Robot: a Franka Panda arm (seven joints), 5 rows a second.
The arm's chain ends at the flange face. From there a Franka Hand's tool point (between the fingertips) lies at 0.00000 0.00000 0.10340 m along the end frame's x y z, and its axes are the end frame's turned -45 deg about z.
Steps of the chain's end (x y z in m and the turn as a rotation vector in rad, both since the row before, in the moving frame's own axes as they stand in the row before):
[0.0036, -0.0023, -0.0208, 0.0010, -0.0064, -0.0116]
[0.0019, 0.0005, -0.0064, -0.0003, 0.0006, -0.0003]
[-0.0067, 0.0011, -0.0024, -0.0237, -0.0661, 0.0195]
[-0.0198, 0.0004, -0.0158, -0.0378, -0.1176, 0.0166]
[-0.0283, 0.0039, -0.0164, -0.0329, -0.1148, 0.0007]
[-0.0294, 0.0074, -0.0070, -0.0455, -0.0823, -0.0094]
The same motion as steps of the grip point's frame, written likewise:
[0.0038, 0.0004, -0.0208, 0.0052, -0.0038, -0.0116]
[0.0010, 0.0018, -0.0064, -0.0006, 0.0002, -0.0003]
[-0.0120, -0.0071, -0.0027, 0.0300, -0.0635, 0.0195]
[-0.0256, -0.0196, -0.0166, 0.0564, -0.1099, 0.0166]
[-0.0335, -0.0232, -0.0171, 0.0579, -0.1044, 0.0007]
[-0.0354, -0.0182, -0.0075, 0.0260, -0.0904, -0.0094]

